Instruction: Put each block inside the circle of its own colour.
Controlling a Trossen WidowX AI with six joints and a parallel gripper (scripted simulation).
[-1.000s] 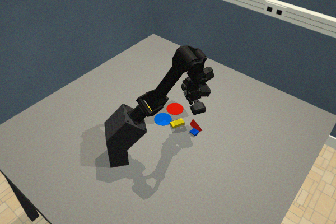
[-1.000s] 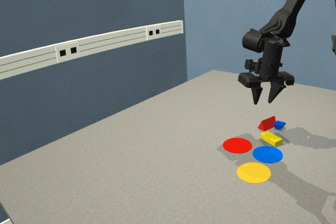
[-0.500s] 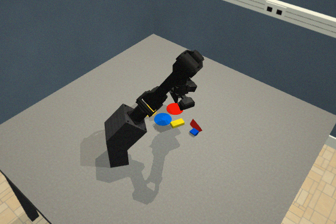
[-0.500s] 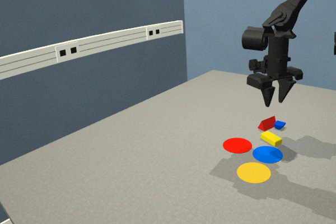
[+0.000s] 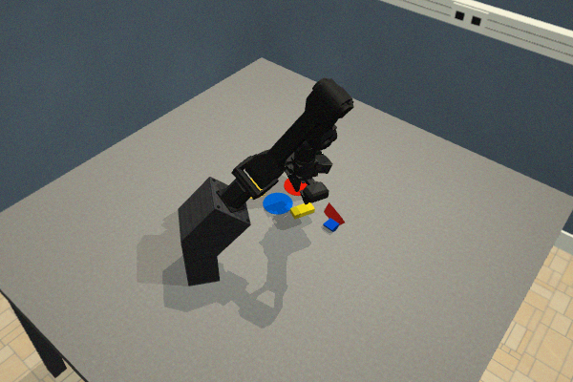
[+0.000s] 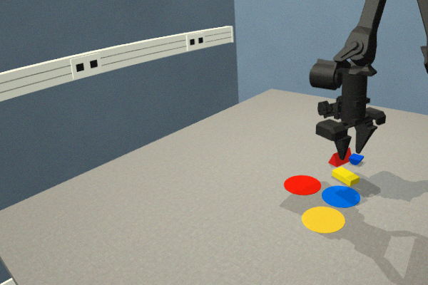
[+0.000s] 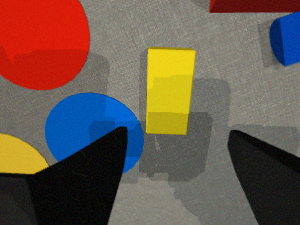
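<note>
Right now the yellow block is 9 cm below my hand. Also, from my hand: red block: 4 cm ahead, 9 cm to the right, 9 cm below; then blue block: 10 cm to the right, 9 cm below; then blue circle: 8 cm to the left, 10 cm below.
</note>
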